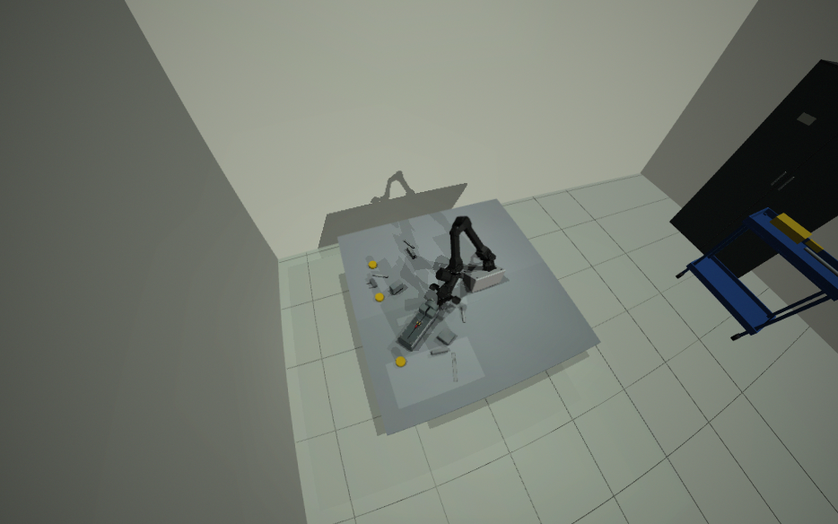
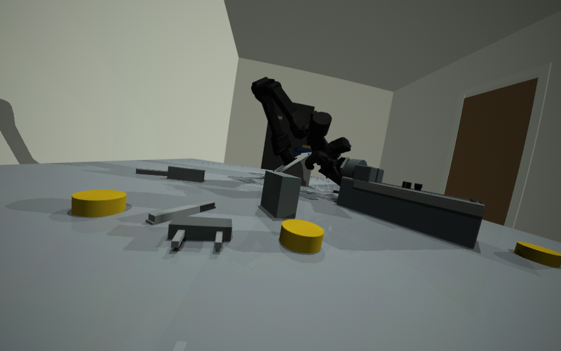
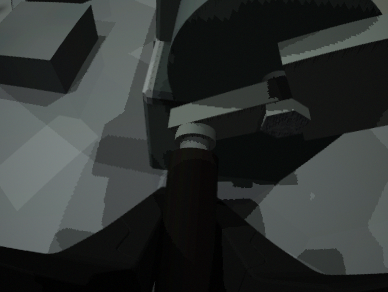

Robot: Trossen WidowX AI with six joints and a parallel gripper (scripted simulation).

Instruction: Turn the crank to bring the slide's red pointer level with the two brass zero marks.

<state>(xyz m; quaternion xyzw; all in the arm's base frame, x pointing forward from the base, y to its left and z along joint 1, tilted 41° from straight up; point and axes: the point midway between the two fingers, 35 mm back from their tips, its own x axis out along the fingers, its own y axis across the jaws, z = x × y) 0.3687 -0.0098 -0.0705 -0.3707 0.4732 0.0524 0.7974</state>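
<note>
The dark crank handle lies 20 mm behind my gripper tip, 10 mm to the right of it and 30 mm above it. From my gripper tip the other things lie so: bracket 270 mm ahead, 340 mm to the right, 40 mm below; red pointer 180 mm ahead, 60 mm to the left, 40 mm above.
</note>
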